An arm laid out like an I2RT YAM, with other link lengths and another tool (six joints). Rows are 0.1 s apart.
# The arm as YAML. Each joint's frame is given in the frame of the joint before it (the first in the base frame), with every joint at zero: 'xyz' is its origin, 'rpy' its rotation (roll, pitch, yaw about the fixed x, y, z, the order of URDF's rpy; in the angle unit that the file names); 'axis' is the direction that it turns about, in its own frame. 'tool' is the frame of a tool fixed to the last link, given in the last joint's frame.
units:
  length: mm
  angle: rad
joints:
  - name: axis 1
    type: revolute
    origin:
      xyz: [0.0, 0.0, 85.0]
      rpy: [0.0, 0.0, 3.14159]
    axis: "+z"
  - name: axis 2
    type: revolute
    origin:
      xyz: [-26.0, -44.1, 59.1]
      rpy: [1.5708, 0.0, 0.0]
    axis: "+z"
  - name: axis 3
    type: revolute
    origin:
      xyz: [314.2, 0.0, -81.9]
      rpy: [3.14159, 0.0, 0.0]
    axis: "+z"
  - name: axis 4
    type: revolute
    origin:
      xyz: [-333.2, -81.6, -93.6]
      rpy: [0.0, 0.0, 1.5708]
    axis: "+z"
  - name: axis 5
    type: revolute
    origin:
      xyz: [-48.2, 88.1, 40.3]
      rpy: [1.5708, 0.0, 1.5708]
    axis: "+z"
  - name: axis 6
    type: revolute
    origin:
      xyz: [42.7, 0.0, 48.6]
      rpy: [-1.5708, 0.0, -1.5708]
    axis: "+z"
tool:
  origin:
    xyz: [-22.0, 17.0, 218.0]
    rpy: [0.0, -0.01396, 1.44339]
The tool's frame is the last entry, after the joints.
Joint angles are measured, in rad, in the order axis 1, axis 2, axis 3, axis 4, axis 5, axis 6. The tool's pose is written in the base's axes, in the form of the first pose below.
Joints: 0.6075, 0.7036, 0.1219, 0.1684, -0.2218, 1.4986
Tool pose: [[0.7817 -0.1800 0.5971 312.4], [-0.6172 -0.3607 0.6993 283.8], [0.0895 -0.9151 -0.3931 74.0], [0 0 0 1]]
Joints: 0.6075, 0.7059, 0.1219, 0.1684, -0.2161, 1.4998
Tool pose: [[0.7783 -0.1834 0.6005 313.2], [-0.6214 -0.3619 0.6949 282.7], [0.0899 -0.9140 -0.3956 73.0], [0 0 0 1]]
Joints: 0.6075, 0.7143, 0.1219, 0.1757, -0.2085, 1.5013
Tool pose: [[0.7736 -0.1862 0.6057 315.0], [-0.6271 -0.3626 0.6894 281.5], [0.0912 -0.9132 -0.3973 71.8], [0 0 0 1]]
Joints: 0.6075, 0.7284, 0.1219, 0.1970, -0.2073, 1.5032
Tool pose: [[0.7720 -0.1824 0.6089 317.1], [-0.6289 -0.3578 0.6903 282.7], [0.0919 -0.9158 -0.3909 72.8], [0 0 0 1]]
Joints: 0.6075, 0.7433, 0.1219, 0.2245, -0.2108, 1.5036
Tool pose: [[0.7731 -0.1728 0.6103 319.1], [-0.6274 -0.3504 0.6954 285.2], [0.0937 -0.9205 -0.3793 75.4], [0 0 0 1]]
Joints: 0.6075, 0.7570, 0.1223, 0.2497, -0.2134, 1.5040
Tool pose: [[0.7736 -0.1638 0.6121 321.1], [-0.6264 -0.3436 0.6997 287.4], [0.0957 -0.9247 -0.3684 78.1], [0 0 0 1]]
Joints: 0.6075, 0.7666, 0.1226, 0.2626, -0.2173, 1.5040
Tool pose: [[0.7757 -0.1606 0.6103 321.6], [-0.6239 -0.3412 0.7031 289.0], [0.0953 -0.9262 -0.3648 78.5], [0 0 0 1]]
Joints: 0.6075, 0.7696, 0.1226, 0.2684, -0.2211, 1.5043
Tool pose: [[0.7777 -0.1582 0.6084 321.4], [-0.6215 -0.3390 0.7063 290.1], [0.0945 -0.9274 -0.3620 79.2], [0 0 0 1]]
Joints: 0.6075, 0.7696, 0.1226, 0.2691, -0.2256, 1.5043
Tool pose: [[0.7803 -0.1572 0.6053 320.7], [-0.6184 -0.3380 0.7095 291.0], [0.0931 -0.9279 -0.3609 79.5], [0 0 0 1]]
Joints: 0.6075, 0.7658, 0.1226, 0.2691, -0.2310, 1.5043
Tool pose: [[0.7832 -0.1536 0.6024 320.0], [-0.6148 -0.3352 0.7139 292.2], [0.0923 -0.9295 -0.3570 81.1], [0 0 0 1]]
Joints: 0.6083, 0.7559, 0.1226, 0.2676, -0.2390, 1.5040
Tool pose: [[0.7879 -0.1458 0.5984 318.6], [-0.6089 -0.3300 0.7214 294.1], [0.0923 -0.9327 -0.3487 84.8], [0 0 0 1]]
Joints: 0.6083, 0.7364, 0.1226, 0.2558, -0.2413, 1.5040
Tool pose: [[0.7886 -0.1396 0.5988 317.7], [-0.6077 -0.3256 0.7244 294.3], [0.0938 -0.9352 -0.3416 88.9], [0 0 0 1]]
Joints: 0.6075, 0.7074, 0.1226, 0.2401, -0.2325, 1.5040
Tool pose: [[0.7819 -0.1307 0.6096 319.0], [-0.6153 -0.3196 0.7206 292.0], [0.1006 -0.9385 -0.3302 95.5], [0 0 0 1]]
